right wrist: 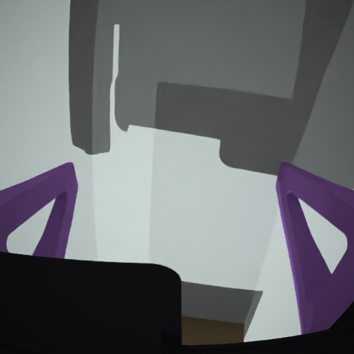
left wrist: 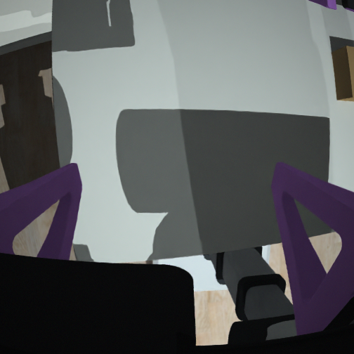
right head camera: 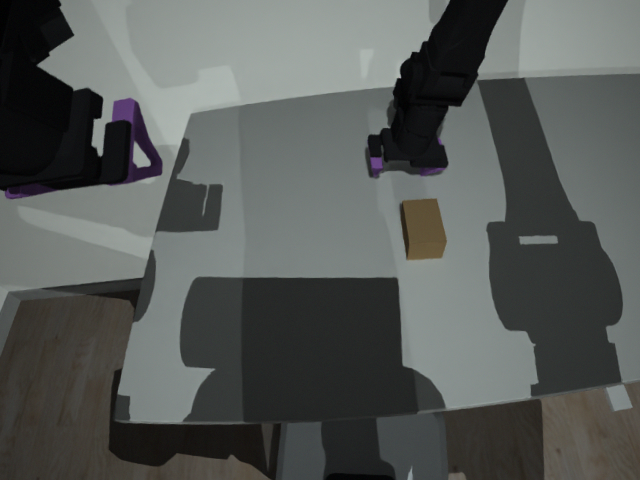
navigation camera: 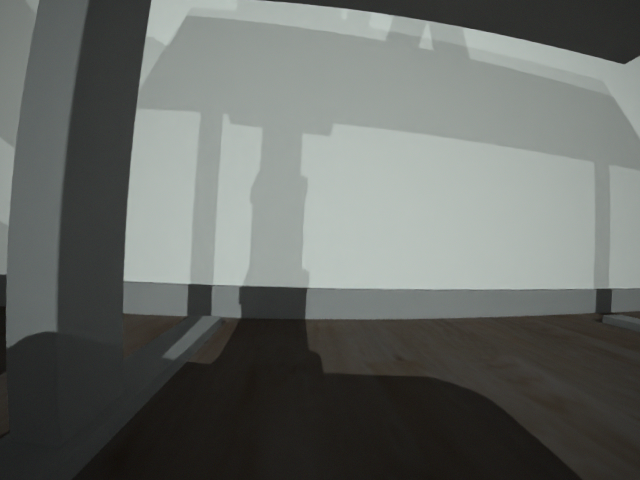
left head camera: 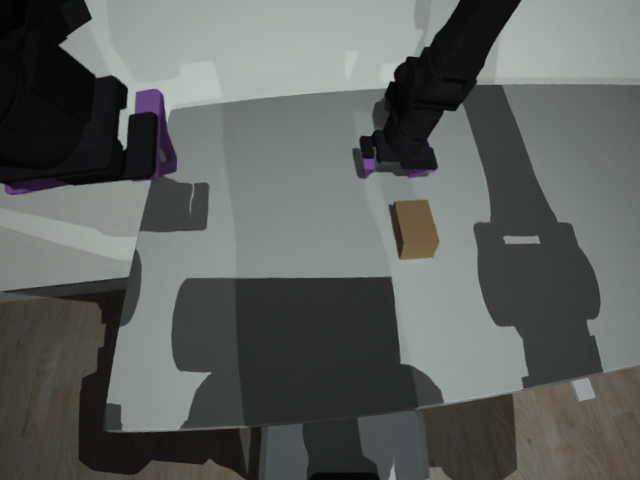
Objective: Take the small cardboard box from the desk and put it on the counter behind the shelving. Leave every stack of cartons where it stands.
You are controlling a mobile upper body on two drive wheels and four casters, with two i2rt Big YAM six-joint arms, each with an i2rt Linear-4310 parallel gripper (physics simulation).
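Places are measured from the left arm's base along level axes (x right, y ahead, z up), in centimetres.
Pixels of known places: left gripper, fingertip midpoint: [right head camera: 121,173] [left head camera: 129,169]; right gripper, fingertip midpoint: [right head camera: 397,173] [left head camera: 386,174].
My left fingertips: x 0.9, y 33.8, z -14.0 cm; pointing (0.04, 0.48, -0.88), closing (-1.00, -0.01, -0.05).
For each thing: its middle in the pictures, then the offset to it from my left fingertips. "*": a spot on its surface instead. Level surfaces: height alone.
- small brown cardboard box at the middle of its body: [right head camera: 422,229] [left head camera: 413,229] dx +32.8, dy +14.1, dz -29.5 cm
- grey-white desk at its surface level: dz -31.9 cm
- Wood floor at its surface level: dz -127.0 cm
- thick grey desk leg at a spot on its surface: [navigation camera: 36,206] * dx -4.8, dy +15.7, dz -102.9 cm
The small brown cardboard box [left head camera: 415,222] [right head camera: 422,221] lies on the grey-white desk [left head camera: 310,206] [right head camera: 320,206], right of the middle. Part of the box also shows at the right edge of the left wrist view [left wrist: 343,75] and at the bottom of the right wrist view [right wrist: 212,329]. My right gripper [left head camera: 393,172] [right head camera: 404,171] [right wrist: 176,173] is open, low over the desk on the wall side of the box, apart from it. My left gripper [left head camera: 92,179] [right head camera: 84,183] [left wrist: 176,173] is open and empty, near the desk's left end, away from the box. The counter, shelving and cartons do not show.
A pale wall [left head camera: 289,46] [navigation camera: 413,206] runs along the desk's far edge. Wood floor [left head camera: 41,361] [navigation camera: 372,346] shows beside and under the desk. A thick grey desk leg [navigation camera: 36,206] stands at the left in the navigation view. Arm shadows fall across the desk.
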